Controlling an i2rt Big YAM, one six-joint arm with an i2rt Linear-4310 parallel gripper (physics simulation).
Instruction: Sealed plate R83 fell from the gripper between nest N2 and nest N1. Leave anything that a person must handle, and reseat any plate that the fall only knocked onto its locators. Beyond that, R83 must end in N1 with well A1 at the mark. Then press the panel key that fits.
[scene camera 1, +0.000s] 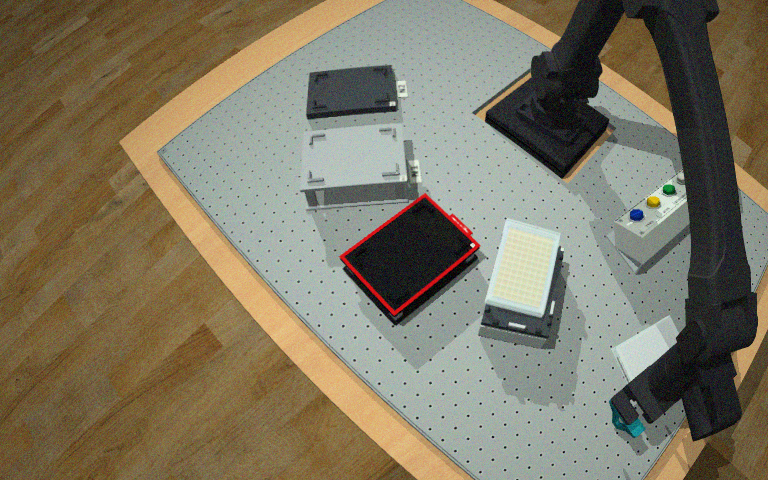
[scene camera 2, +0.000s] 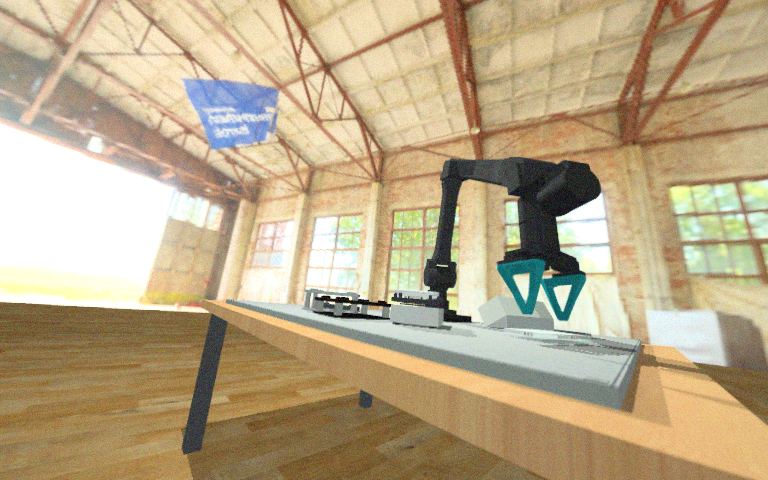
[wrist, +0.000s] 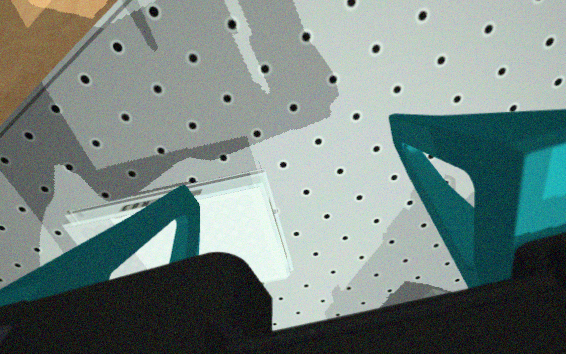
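Where they show: gripper, fingertip midpoint: (scene camera 1: 638, 405) (scene camera 2: 546, 317) (wrist: 285, 164); arm's base, origin of the base link: (scene camera 1: 551, 119).
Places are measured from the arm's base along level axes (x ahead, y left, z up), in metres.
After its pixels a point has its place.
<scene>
Sealed plate R83 (scene camera 1: 645, 348) {y 0.370, x 0.270, z -0.007 m} (wrist: 235, 225) {y 0.382, x 0.307, z -0.007 m} is pale and lies on the perforated board, partly hidden by the arm or a finger. My gripper (scene camera 1: 628, 420) {y 0.406, x 0.365, z 0.018 m} (scene camera 2: 545, 314) {y 0.406, x 0.365, z 0.018 m} (wrist: 285, 164) {y 0.406, x 0.365, z 0.018 m} is open and empty, with teal fingers above the board near R83. Nest N1 (scene camera 1: 353, 152) {y -0.191, x 0.317, z 0.038 m} is light grey and raised, with bare corner locators. Nest N2 (scene camera 1: 351, 90) {y -0.329, x 0.186, z -0.004 m} is dark, behind N1, and also bare. A yellowish well plate (scene camera 1: 523, 268) {y 0.134, x 0.321, z 0.055 m} sits on a dark-topped block (scene camera 1: 518, 326) {y 0.178, x 0.387, z 0.039 m}, whose front end shows uncovered. The key panel (scene camera 1: 648, 240) {y 0.274, x 0.141, z 0.050 m} has blue, yellow, green and whitish keys; the arm covers its right end.
A black platform with a red border (scene camera 1: 410, 254) {y -0.013, x 0.389, z 0.019 m} stands between N1 and the yellowish plate. The arm base (scene camera 1: 546, 133) {y 0.012, x 0.043, z 0.006 m} is at the back right. The perforated board (scene camera 1: 441, 396) {y 0.152, x 0.515, z -0.021 m} has a wooden edge (scene camera 1: 317, 373) {y -0.006, x 0.601, z -0.034 m}, near the gripper's side too.
</scene>
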